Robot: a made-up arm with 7 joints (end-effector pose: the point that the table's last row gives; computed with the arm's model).
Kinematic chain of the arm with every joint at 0, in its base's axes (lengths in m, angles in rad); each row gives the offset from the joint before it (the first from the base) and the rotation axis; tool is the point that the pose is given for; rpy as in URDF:
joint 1: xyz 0 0 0.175 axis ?
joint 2: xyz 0 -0.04 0.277 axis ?
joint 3: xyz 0 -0.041 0.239 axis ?
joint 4: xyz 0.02 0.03 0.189 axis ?
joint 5: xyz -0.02 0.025 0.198 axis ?
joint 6: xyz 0 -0.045 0.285 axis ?
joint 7: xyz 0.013 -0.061 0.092 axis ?
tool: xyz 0 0 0 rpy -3.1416 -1.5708 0
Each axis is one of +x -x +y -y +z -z.
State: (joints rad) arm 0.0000 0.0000 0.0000 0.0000 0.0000 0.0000 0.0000
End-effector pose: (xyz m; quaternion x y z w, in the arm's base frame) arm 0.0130 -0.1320 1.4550 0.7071 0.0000 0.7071 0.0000
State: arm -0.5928 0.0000 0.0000 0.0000 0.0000 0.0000 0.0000
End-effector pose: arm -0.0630 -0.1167 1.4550 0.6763 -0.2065 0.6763 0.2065
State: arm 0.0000 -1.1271 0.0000 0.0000 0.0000 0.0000 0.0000
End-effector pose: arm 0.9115 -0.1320 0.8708 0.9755 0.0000 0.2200 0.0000
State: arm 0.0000 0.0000 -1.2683 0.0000 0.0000 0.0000 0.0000
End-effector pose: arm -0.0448 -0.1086 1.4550 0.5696 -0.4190 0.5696 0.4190
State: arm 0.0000 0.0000 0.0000 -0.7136 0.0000 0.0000 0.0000
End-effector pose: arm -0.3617 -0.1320 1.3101 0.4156 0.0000 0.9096 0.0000
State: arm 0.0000 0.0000 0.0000 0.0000 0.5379 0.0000 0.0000
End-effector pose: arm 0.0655 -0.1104 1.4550 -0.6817 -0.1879 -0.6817 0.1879
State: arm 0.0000 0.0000 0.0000 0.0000 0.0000 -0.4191 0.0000
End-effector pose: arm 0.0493 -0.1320 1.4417 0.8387 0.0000 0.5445 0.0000
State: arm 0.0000 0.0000 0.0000 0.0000 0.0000 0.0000 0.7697
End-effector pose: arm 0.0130 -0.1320 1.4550 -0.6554 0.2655 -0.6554 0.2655
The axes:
joint 1: +z
joint 2: -y
joint 3: +z
joint 4: +y
joint 5: +z
joint 6: -y
joint 7: +x

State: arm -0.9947 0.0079 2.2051 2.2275 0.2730 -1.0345 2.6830
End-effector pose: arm 0.0867 0.2989 0.4895 0.5013 -0.4234 0.1503 0.7395
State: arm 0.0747 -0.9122 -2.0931 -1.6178 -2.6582 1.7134 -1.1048
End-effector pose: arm 0.5557 0.2666 0.3938 -0.7274 -0.4068 -0.4280 0.3495
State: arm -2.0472 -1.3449 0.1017 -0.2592 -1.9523 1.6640 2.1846
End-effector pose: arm -0.3004 -0.7562 0.8467 0.2219 -0.4798 0.5673 0.6314
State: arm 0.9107 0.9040 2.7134 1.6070 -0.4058 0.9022 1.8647
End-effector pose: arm -0.5869 -0.4739 0.3741 -0.4175 -0.8623 -0.1110 0.2644
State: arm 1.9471 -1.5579 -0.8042 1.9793 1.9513 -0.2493 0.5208
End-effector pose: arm 0.2848 0.2715 0.0042 0.8386 -0.2984 -0.4505 0.0686
